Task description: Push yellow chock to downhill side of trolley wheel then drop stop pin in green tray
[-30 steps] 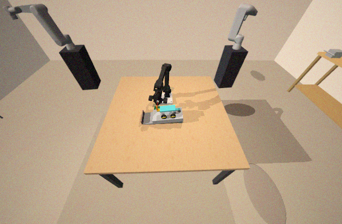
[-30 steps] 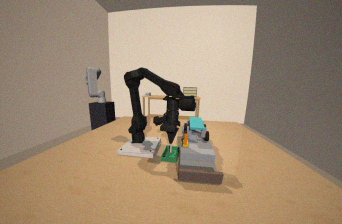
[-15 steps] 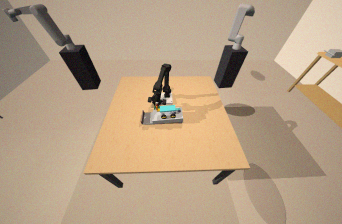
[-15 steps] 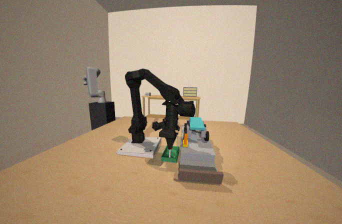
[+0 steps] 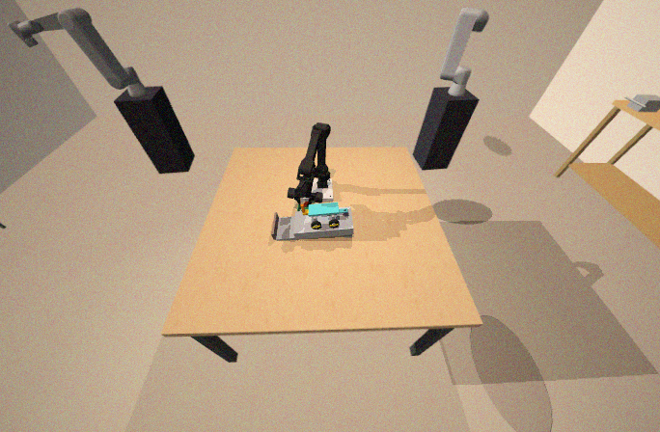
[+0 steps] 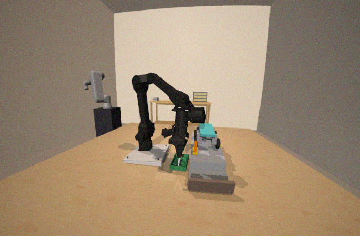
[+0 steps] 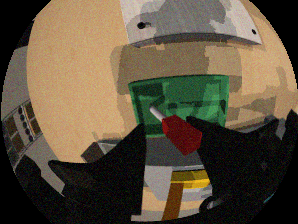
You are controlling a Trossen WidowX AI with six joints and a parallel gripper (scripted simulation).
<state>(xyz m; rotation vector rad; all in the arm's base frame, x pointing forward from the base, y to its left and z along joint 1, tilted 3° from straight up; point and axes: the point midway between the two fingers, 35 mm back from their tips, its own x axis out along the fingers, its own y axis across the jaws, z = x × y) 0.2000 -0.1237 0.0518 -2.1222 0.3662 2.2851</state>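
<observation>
The red-headed stop pin lies 10 mm below my gripper tip. Round my gripper tip: green tray 20 mm to the left, 60 mm below; grey ramp 130 mm ahead, 100 mm to the left; yellow chock 70 mm ahead, 20 mm to the left, 30 mm above.
</observation>
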